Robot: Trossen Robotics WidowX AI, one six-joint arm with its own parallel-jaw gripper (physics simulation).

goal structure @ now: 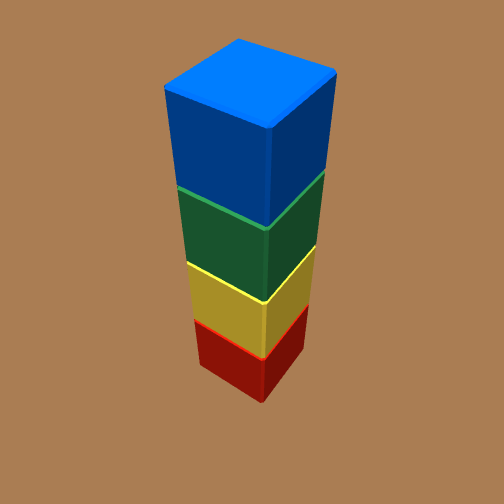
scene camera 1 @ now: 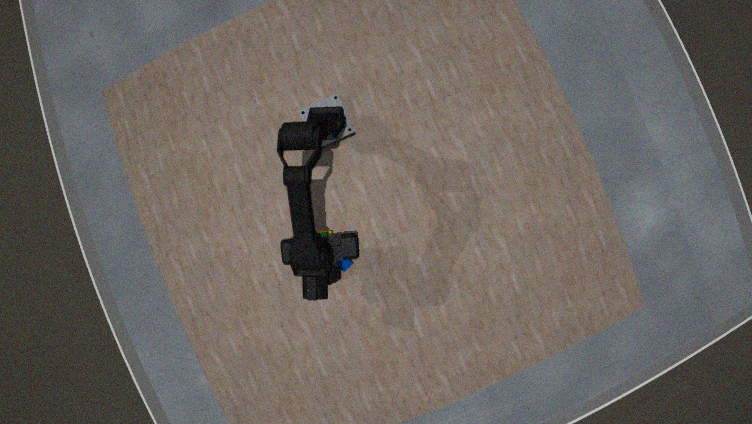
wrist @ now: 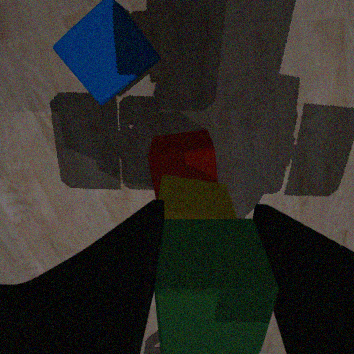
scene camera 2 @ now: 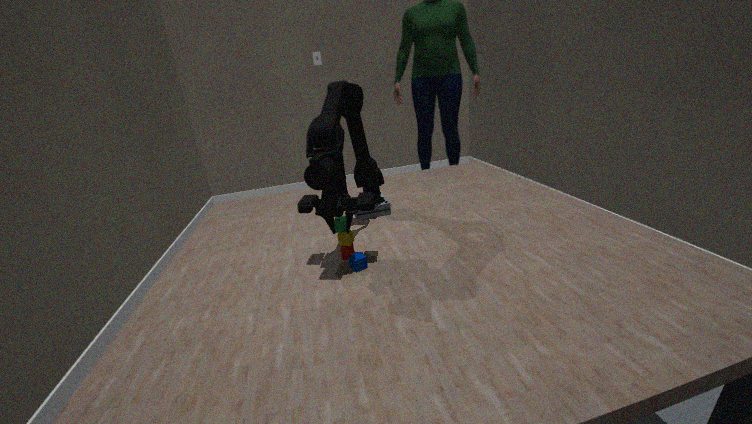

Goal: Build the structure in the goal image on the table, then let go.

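My gripper [scene camera 2: 341,230] [wrist: 208,213] is shut on a green block [scene camera 1: 323,234] [scene camera 2: 340,223] [wrist: 215,255]. It holds the block directly over a yellow block [scene camera 1: 330,232] [scene camera 2: 345,238] [wrist: 197,200], slightly offset in scene camera 2; whether the two touch is not clear. The yellow block sits on a red block [scene camera 2: 347,252] [wrist: 175,155], which stands on the table. A blue block [scene camera 1: 344,264] [scene camera 2: 358,261] [wrist: 95,55] lies on the table close to the red one, turned at an angle. The arm hides the fingers and the red block in scene camera 1.
The arm's light base plate [scene camera 1: 330,102] [scene camera 2: 376,211] is bolted behind the stack. The wooden table top [scene camera 1: 526,210] [scene camera 2: 421,358] carries the arm's shadow around the blocks. A figure in a green top [scene camera 2: 436,47] stands behind the table's far edge.
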